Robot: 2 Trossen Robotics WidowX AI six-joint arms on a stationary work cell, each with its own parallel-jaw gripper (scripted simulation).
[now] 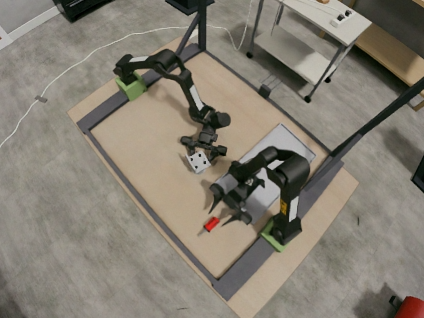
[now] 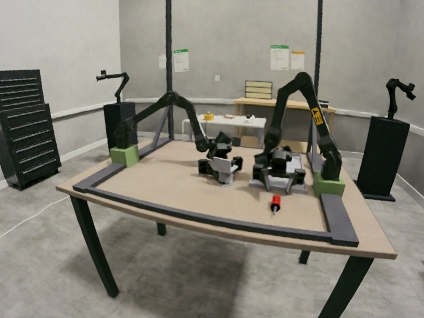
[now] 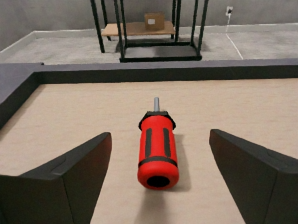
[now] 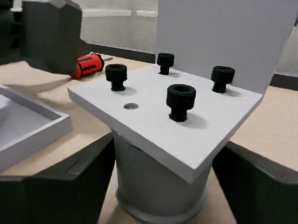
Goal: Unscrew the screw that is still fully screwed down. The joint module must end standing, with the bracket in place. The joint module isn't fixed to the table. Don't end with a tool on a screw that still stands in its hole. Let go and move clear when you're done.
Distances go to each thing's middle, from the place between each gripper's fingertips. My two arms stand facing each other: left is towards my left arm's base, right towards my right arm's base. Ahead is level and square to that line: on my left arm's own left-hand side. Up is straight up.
Right now my right hand is 30 mm below the black screw [image 4: 180, 97]. The rest, counted from my right hand: shallow grey tray [image 1: 283, 138]: 220 mm to the left, 180 mm behind, 30 mm below; then red screwdriver [image 3: 157, 169]: 220 mm to the left, 160 mm ahead, 20 mm below; then light grey bracket [image 4: 251, 44]: 40 mm above, 20 mm ahead, 10 mm to the left.
The red screwdriver lies 60 mm ahead of my left hand and 40 mm below it. From my left hand the other things lie so: black screw (90 mm behind, 210 mm to the right, 10 mm above); then shallow grey tray (280 mm behind, 10 mm to the left, 50 mm below); then light grey bracket (70 mm behind, 200 mm to the right, 10 mm above).
